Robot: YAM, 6 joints.
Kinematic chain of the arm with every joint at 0, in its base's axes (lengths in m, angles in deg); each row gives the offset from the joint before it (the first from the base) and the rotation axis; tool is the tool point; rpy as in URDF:
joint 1: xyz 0 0 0.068 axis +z
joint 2: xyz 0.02 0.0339 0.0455 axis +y
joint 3: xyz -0.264 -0.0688 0 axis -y
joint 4: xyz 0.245 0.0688 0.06 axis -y
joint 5: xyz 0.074 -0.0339 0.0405 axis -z
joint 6: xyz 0.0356 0 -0.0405 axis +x
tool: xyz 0 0 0 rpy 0 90 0
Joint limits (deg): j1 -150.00..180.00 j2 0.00..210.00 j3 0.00..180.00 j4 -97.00..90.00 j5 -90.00..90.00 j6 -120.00..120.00
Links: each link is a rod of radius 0.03 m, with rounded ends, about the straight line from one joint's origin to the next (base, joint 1, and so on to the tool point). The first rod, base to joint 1, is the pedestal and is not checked.
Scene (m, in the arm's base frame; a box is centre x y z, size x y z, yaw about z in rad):
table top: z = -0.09
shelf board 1: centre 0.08 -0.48 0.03 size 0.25 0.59 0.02 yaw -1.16
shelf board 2: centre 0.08 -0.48 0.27 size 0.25 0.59 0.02 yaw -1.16
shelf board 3: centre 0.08 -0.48 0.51 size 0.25 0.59 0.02 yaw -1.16
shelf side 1: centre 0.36 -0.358 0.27 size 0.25 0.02 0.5 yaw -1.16
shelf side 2: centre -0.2 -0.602 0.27 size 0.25 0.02 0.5 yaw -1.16
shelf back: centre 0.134 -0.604 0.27 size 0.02 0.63 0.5 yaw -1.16
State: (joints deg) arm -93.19 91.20 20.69 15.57 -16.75 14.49
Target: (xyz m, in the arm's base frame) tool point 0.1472 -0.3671 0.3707
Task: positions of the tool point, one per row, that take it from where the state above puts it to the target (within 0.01 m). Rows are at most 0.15 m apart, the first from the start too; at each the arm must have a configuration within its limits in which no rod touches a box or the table.
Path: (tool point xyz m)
1: 0.0277 -0.2619 0.1652
2: 0.0595 -0.2566 0.2679
3: 0.0777 -0.2076 0.3707
4: 0.0980 -0.2581 0.3840
5: 0.1215 -0.3123 0.3843
6: 0.1472 -0.3671 0.3707

